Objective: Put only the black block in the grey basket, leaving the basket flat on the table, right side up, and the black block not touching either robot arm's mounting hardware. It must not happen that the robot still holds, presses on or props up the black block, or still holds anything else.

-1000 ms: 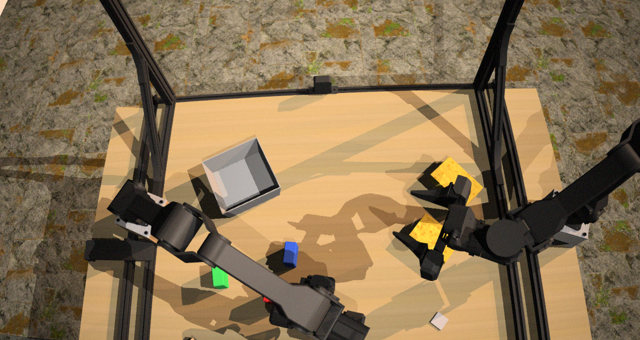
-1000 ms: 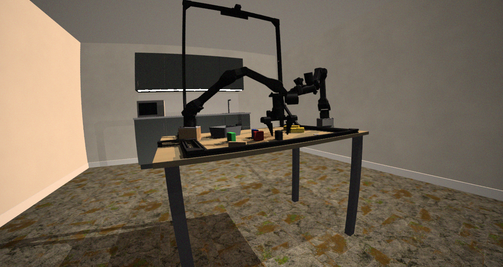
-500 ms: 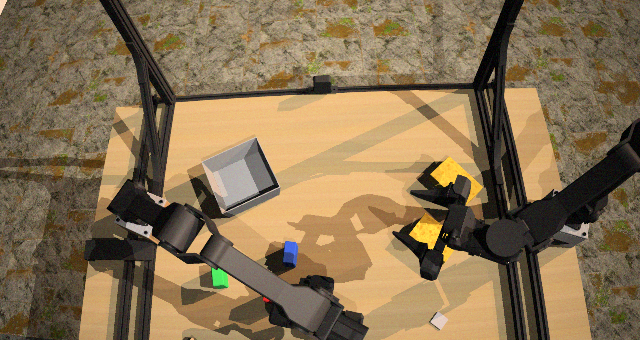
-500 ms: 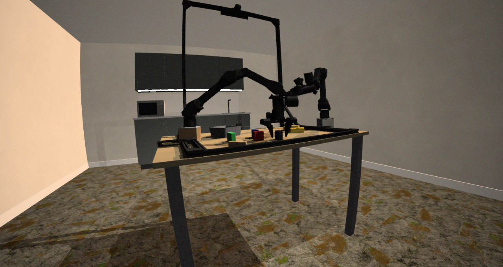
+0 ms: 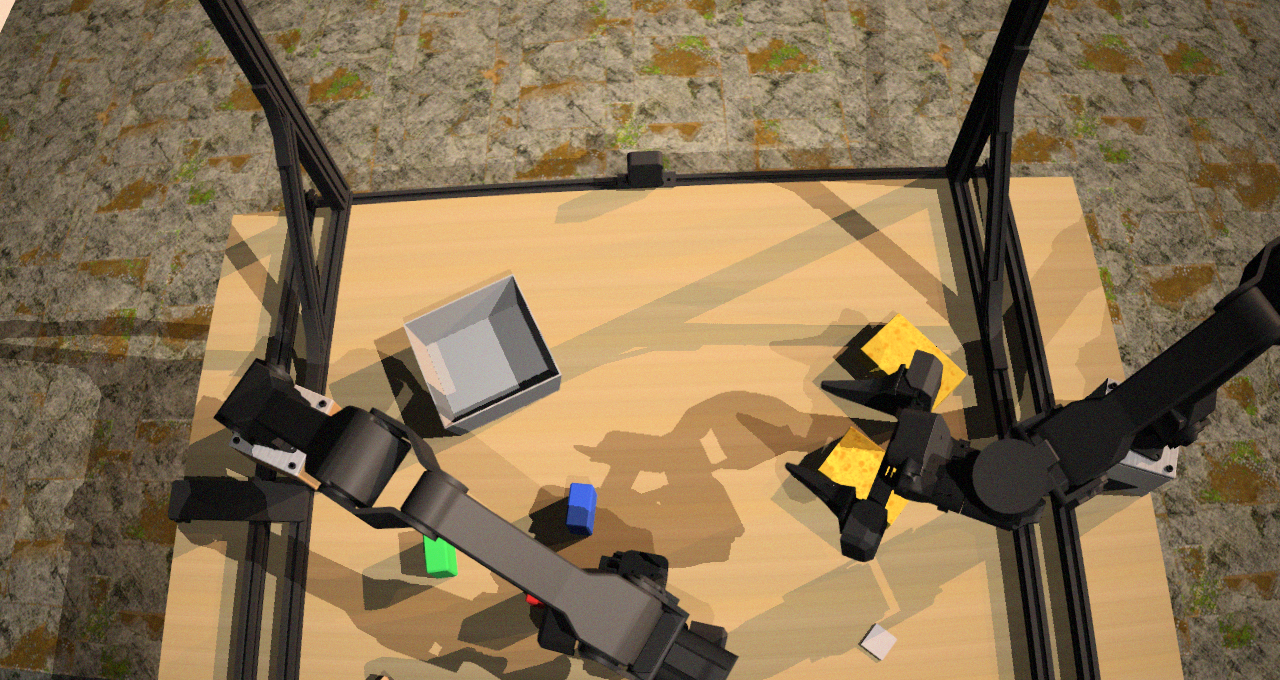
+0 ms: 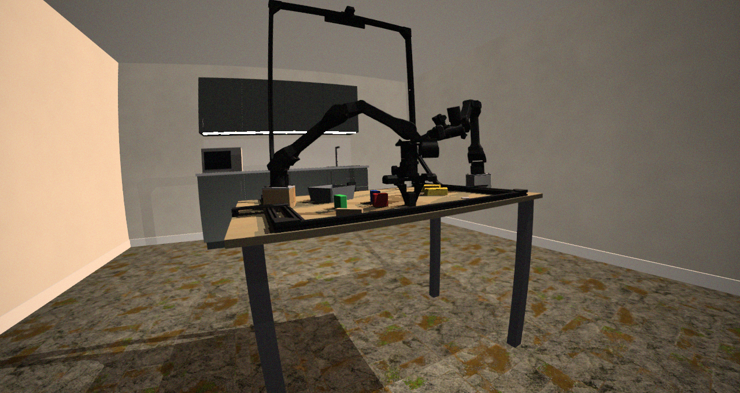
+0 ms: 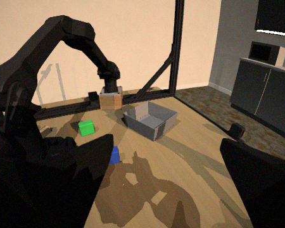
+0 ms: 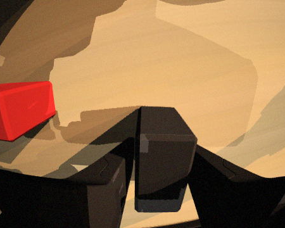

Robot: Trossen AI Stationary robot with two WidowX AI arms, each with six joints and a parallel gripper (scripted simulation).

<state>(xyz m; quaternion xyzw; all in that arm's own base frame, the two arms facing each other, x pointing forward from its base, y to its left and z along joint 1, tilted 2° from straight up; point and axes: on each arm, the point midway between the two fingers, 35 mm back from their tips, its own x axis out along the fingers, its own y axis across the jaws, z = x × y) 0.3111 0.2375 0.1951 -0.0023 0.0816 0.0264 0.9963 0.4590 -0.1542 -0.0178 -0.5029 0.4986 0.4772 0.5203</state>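
Right now my right hand is 33 cm past the grey basket, 20 cm to the left of it and 3 cm above it. Round my right hand: black block: 2 cm below; blue block: 15 cm behind, 7 cm to the right, 2 cm below; red block: 9 cm to the right, 5 cm behind, 2 cm below.
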